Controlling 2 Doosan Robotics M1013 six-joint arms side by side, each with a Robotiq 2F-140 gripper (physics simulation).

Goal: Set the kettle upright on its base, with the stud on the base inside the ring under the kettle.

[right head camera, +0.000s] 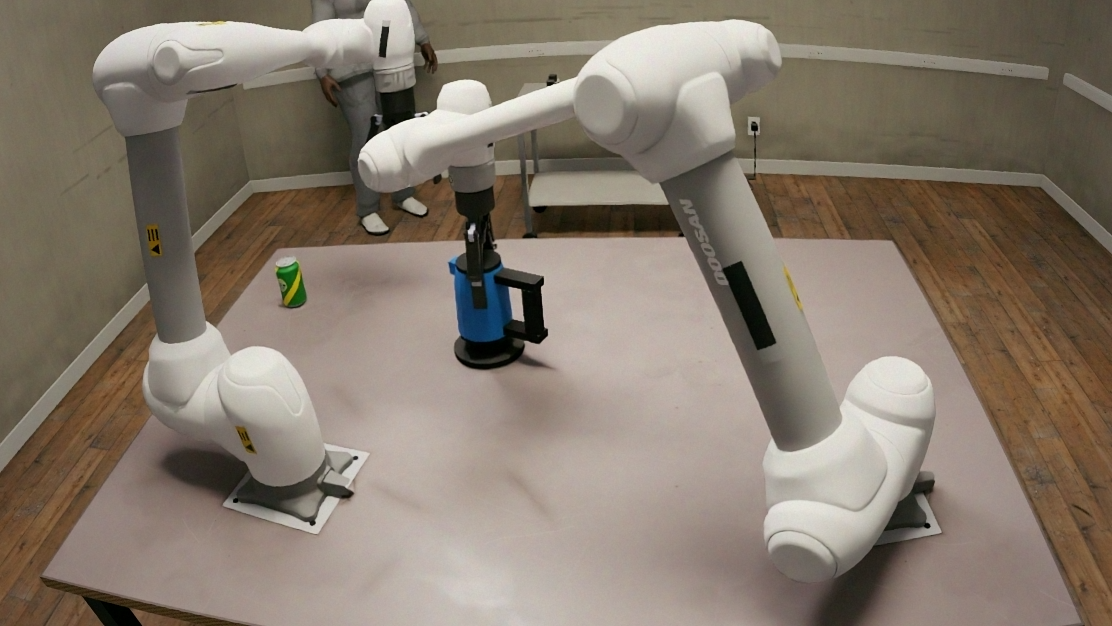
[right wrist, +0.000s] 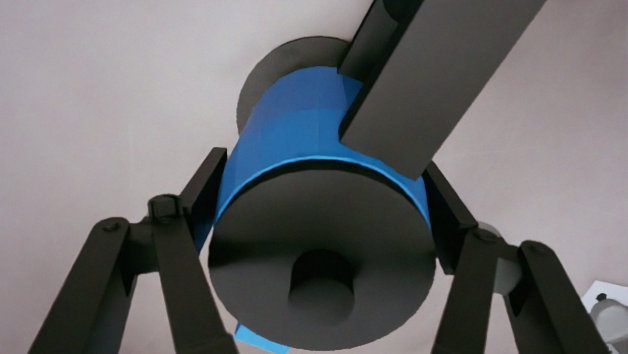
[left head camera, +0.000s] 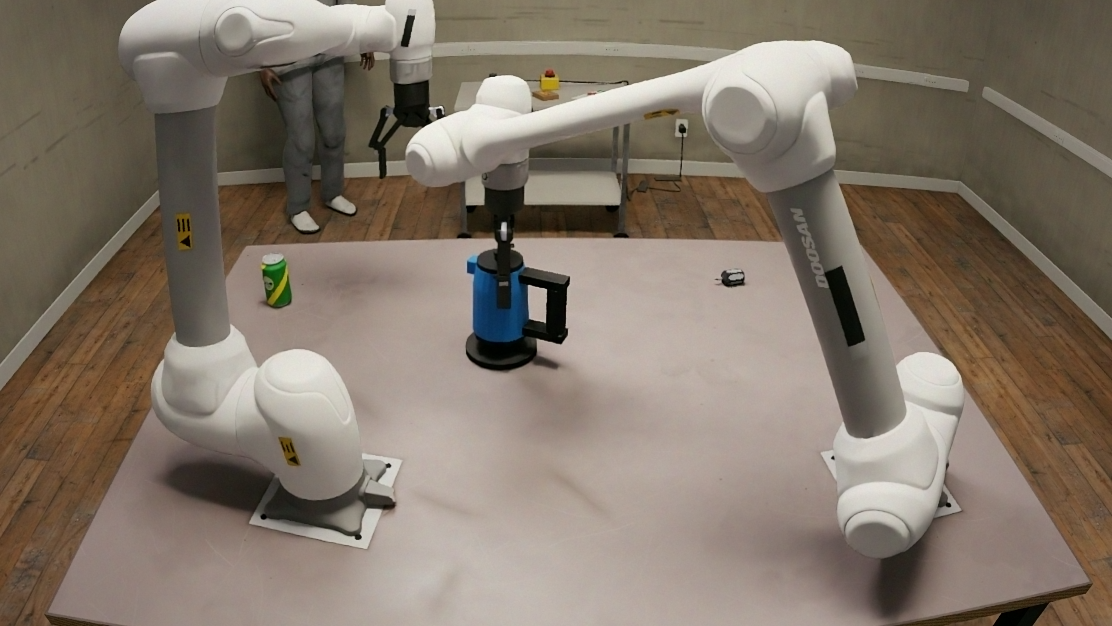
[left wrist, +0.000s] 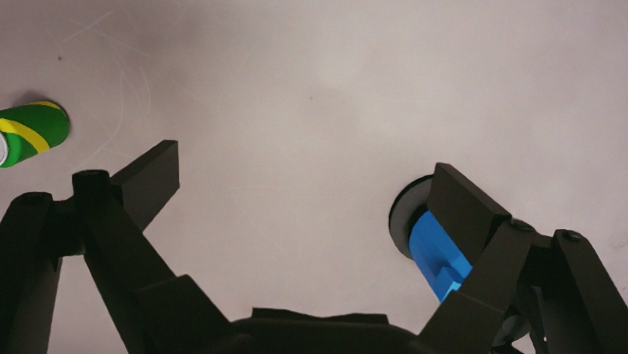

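Note:
The blue kettle [left head camera: 487,307] [right head camera: 471,311] [left wrist: 435,250] [right wrist: 300,117] is upright over its round black base [left head camera: 478,356] [right head camera: 466,358] [left wrist: 402,220] [right wrist: 257,75], centred on it as far as I can see. The black part under the kettle meets the disc or hovers just above it; I cannot tell which. The stud and the inside of the ring are hidden. My right gripper [left head camera: 502,289] [right head camera: 480,286] [right wrist: 322,175] is shut on the kettle's upper body, one finger on each side. My left gripper [left wrist: 307,174] is open and empty, high beyond the kettle; the right arm partly hides it in both head views.
A green can [left head camera: 276,281] [right head camera: 291,283] [left wrist: 37,130] stands at the left of the table [left head camera: 661,466] [right head camera: 606,466]. A small dark object [left head camera: 732,277] lies to the right of the kettle. The kettle's black handle [left head camera: 557,307] [right head camera: 533,307] [right wrist: 440,85] points right in both head views.

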